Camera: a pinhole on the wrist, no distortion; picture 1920 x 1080 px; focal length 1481.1 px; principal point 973.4 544.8 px. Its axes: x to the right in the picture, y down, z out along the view. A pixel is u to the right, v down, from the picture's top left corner.
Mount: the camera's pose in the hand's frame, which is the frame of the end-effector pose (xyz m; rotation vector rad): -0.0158 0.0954 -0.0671 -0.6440 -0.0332 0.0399
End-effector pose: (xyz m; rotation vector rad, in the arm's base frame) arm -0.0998 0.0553 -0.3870 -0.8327 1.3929 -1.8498
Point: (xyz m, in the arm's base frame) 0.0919 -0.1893 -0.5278
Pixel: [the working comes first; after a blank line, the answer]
In the camera's frame: 0.1028 -0.1027 0.3245

1442.7 75.8
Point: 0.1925 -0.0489 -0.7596
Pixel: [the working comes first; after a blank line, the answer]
In the camera's frame: -0.0820 0.0979 0.4200

684.2 890.1
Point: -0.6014 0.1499 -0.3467
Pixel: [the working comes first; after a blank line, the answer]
In the camera's frame: 0.2126 0.0461 -0.4465

behind the camera
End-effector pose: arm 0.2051 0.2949 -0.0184 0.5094 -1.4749 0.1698
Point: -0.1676 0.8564 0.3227
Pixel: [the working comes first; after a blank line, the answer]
In the camera's frame: 0.2312 0.3966 0.5047

outside the picture
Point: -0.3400 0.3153 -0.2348
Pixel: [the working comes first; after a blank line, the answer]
In the camera's frame: -0.2419 -0.2434 0.5093

outside the picture
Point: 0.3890 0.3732 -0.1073
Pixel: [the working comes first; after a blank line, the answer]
In the camera's frame: -0.0749 -0.0153 -0.1771

behind the camera
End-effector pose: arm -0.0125 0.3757 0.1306 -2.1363 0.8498 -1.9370
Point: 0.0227 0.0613 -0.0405
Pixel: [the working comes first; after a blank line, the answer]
In the camera's frame: 0.0349 0.0584 0.3090

1140.8 824.6
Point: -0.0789 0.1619 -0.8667
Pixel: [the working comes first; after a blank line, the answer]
In the camera's frame: -0.7203 0.3328 0.5484

outside the picture
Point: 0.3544 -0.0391 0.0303
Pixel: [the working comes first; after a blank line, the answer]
In the camera's frame: 0.1539 -0.1852 0.5362

1398.5 33.2
